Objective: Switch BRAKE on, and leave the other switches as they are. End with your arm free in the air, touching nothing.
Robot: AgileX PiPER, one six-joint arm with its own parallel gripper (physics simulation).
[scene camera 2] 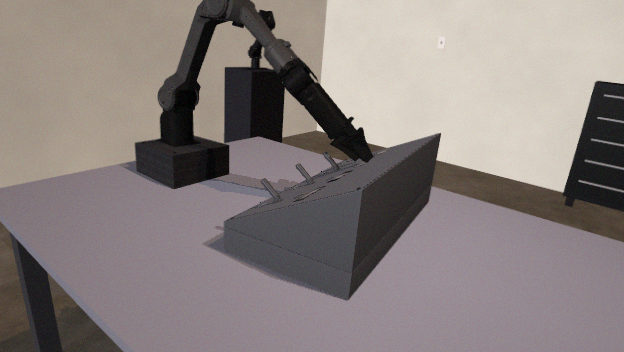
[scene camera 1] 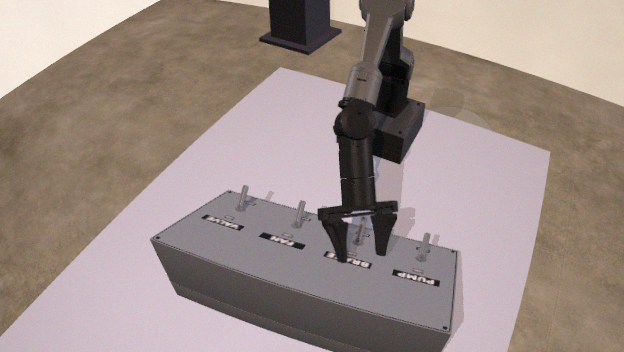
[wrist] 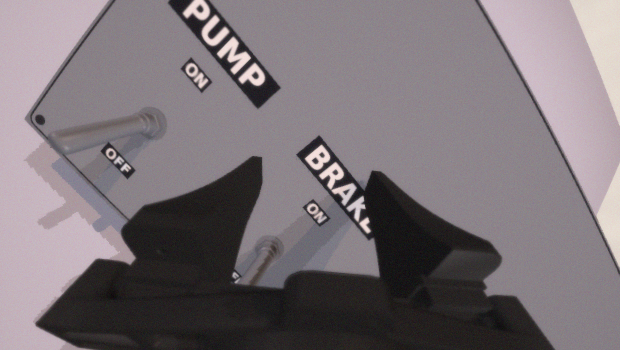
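A grey switch box (scene camera 1: 400, 305) (scene camera 2: 392, 215) (wrist: 425, 100) carries four levers. The BRAKE lever (scene camera 1: 360, 232) (scene camera 2: 304, 172) (wrist: 260, 265) leans toward its OFF label, away from its ON label (wrist: 316, 213); its tip is hidden behind the gripper body in the wrist view. The PUMP lever (scene camera 1: 424, 247) (scene camera 2: 270, 190) (wrist: 100, 131) also leans to OFF. My gripper (scene camera 1: 362, 257) (scene camera 2: 367, 159) (wrist: 315, 176) is open, its fingertips over the BRAKE label area. The BRAKE lever shows between the open fingers in scene camera 1; I cannot tell whether anything touches it.
The FAN lever (scene camera 1: 300, 214) (scene camera 2: 330, 161) and VALVE lever (scene camera 1: 243, 197) stand along the same row, tilted like the others. The box rests on a pale table (scene camera 1: 230, 150) (scene camera 2: 475, 280). A dark pedestal (scene camera 1: 300, 22) (scene camera 2: 252, 105) stands behind, and a dark drawer cabinet (scene camera 2: 600, 145) stands at the right.
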